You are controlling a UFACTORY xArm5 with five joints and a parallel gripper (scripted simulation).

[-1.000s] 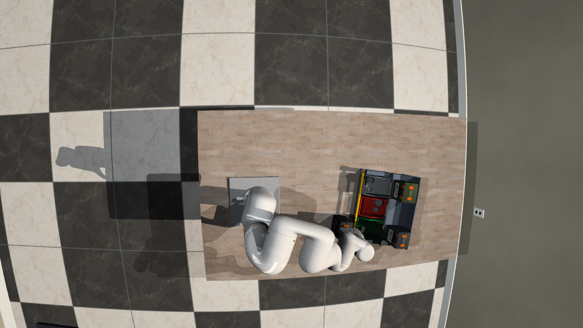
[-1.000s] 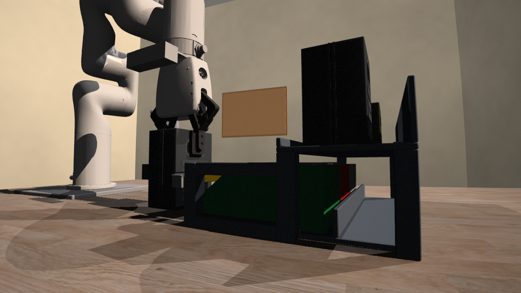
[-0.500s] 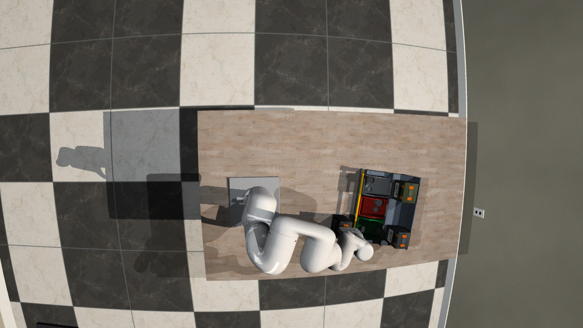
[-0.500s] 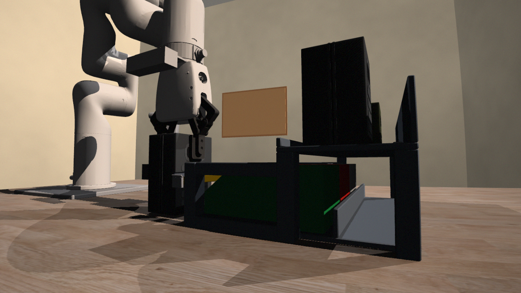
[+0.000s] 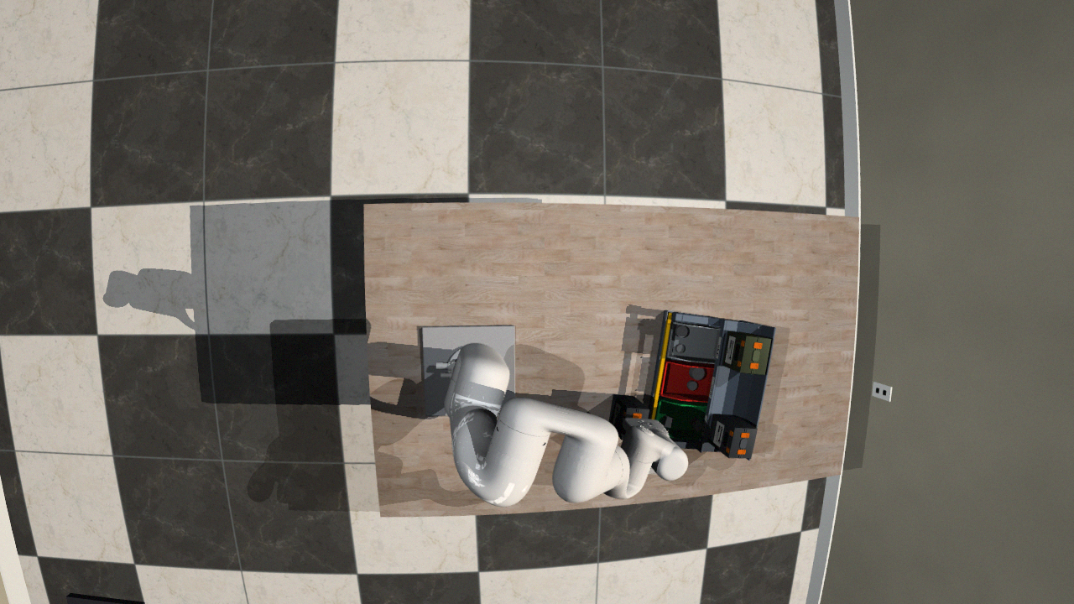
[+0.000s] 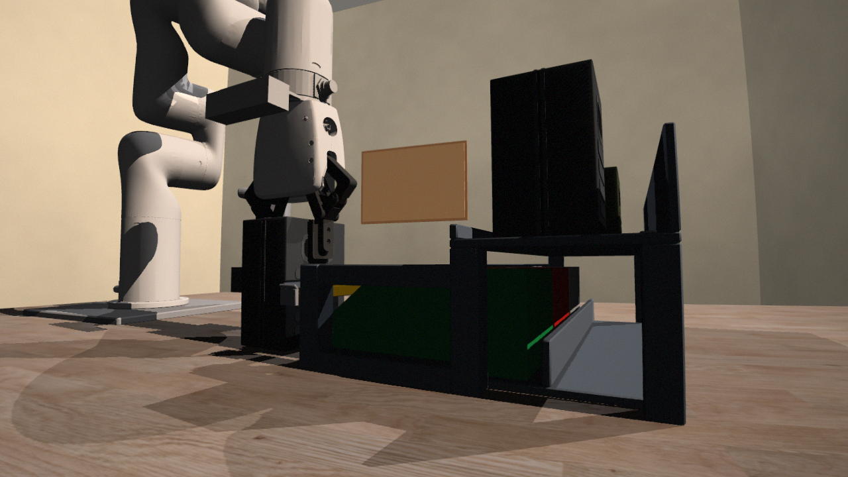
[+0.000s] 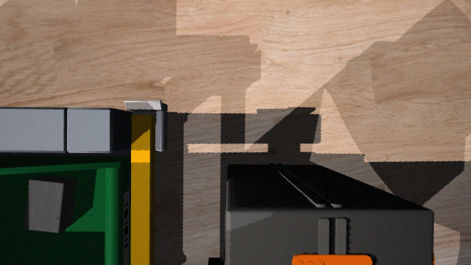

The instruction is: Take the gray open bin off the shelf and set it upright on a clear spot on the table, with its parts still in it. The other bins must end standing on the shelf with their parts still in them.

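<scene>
Now: hand 4 cm above the dark box. Round my hand: red bin (19 cm ahead, 9 cm to the left, 6 cm below); then yellow bar (10 cm to the left, 9 cm ahead, 5 cm below); then green bin (18 cm ahead, 6 cm below, 2 cm to the right).
</scene>
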